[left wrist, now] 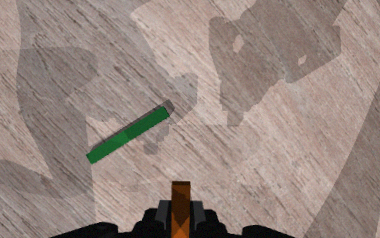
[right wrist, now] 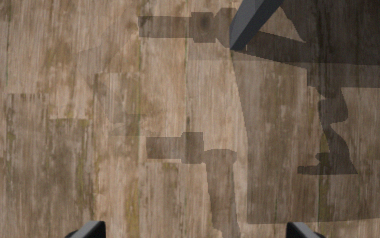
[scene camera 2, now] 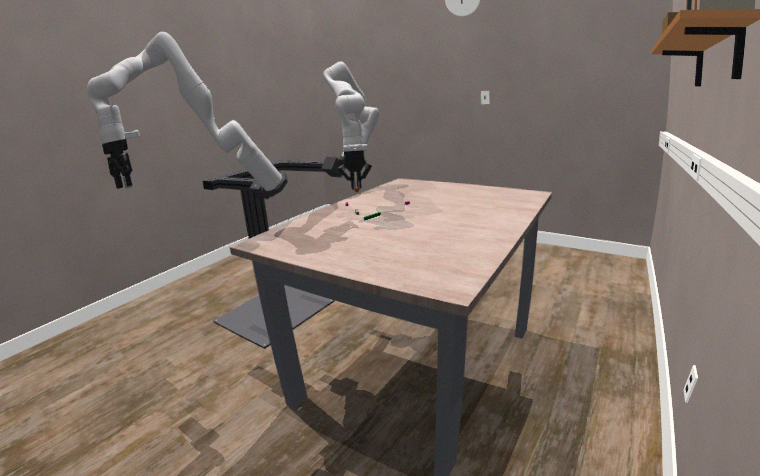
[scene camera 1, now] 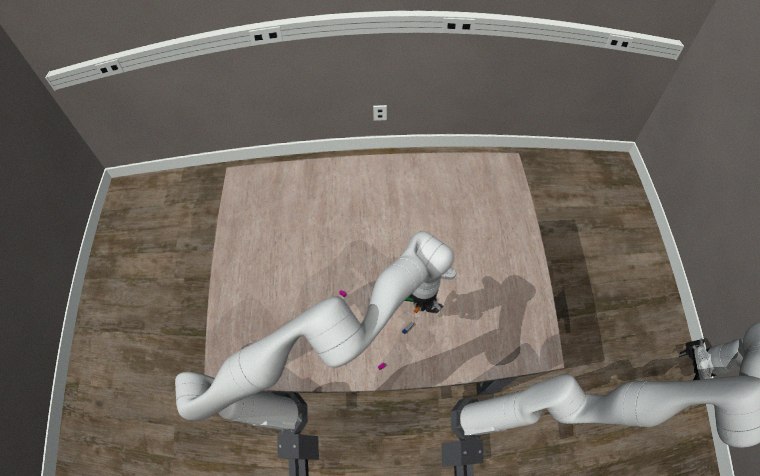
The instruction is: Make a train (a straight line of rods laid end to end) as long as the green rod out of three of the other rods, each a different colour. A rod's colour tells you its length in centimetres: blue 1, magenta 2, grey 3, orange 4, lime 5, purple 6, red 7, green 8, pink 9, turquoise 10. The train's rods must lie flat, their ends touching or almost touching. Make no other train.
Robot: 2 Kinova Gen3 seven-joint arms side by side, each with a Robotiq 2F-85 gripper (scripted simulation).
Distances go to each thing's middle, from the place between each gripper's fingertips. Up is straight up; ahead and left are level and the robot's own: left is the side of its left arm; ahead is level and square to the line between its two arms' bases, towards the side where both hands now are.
I see the green rod (left wrist: 161, 114) 6 cm ahead of my left hand, 1 cm to the left of it and 12 cm below it.
I see the green rod 780 mm to the left of my right hand (scene camera 2: 124, 187), 340 mm ahead of it and 280 mm below it.
